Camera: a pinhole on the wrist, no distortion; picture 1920 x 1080 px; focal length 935.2 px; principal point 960.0 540.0 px. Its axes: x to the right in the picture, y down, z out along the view. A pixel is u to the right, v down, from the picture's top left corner.
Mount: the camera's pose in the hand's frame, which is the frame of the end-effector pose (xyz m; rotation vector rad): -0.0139 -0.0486 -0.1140 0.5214 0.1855 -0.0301
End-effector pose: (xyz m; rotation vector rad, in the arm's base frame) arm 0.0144 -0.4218 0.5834 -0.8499 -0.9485 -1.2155
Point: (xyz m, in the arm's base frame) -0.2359 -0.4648 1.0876
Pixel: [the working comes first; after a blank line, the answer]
In the camera's frame: 0.4070 -0.0091 0.4440

1817 521
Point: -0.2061 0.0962 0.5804
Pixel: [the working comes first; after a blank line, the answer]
In the camera's frame: -0.3110 0.2123 0.5349

416 911
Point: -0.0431 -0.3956 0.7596
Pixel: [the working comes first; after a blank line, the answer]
In the camera's frame: 0.1202 0.1084 0.2127

1488 1016
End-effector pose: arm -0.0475 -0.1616 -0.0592 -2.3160 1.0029 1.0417
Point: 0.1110 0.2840 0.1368
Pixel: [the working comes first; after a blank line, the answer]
In the camera's frame: -0.2978 -0.2559 0.3010

outside the picture
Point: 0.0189 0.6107 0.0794
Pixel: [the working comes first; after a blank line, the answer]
In the camera's frame: -0.4930 -0.2526 0.5845

171 136
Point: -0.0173 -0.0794 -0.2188
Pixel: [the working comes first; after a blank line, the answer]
In the camera's frame: 0.0653 0.1178 0.2415

1213 996
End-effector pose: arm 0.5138 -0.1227 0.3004 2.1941 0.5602 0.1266
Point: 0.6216 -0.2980 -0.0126
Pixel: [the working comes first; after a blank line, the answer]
In the camera's frame: -0.0229 0.1859 0.4392

911 936
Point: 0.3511 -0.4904 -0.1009
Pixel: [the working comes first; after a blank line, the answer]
In the camera's frame: -0.3573 0.1705 0.5162

313 849
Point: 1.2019 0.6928 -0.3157
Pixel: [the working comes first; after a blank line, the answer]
In the camera's frame: 0.9964 -0.4067 0.5816

outside the picture
